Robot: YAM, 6 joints.
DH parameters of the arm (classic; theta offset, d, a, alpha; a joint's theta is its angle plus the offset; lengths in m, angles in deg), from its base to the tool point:
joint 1: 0 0.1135 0.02 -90
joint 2: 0 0 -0.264 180
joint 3: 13.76 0 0.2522 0
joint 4: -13.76 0 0.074 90
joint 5: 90 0 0 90
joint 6: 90 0.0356 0 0
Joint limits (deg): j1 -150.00..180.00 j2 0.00..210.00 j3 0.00..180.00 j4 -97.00..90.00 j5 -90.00..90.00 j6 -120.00..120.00
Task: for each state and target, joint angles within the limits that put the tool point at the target. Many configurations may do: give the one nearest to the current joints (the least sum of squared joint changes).
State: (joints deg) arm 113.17 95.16 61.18 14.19 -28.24 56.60
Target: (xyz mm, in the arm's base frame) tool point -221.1 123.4 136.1
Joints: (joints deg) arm 146.28 83.80 30.46 3.41 -34.34 56.60
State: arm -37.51 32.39 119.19 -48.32 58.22 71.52
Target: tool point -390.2 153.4 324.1
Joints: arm -25.84 0.00 134.90 -72.40 64.11 71.52
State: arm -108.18 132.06 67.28 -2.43 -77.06 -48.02
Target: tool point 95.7 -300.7 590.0
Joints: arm -78.40 96.84 122.72 12.23 -69.19 -48.02
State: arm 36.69 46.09 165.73 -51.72 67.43 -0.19
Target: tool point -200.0 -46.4 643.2
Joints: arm 4.42 59.38 165.52 -40.05 60.08 -0.19
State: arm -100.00 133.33 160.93 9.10 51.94 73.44
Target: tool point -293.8 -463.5 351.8
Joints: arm -119.17 136.29 136.17 -2.14 59.47 73.44
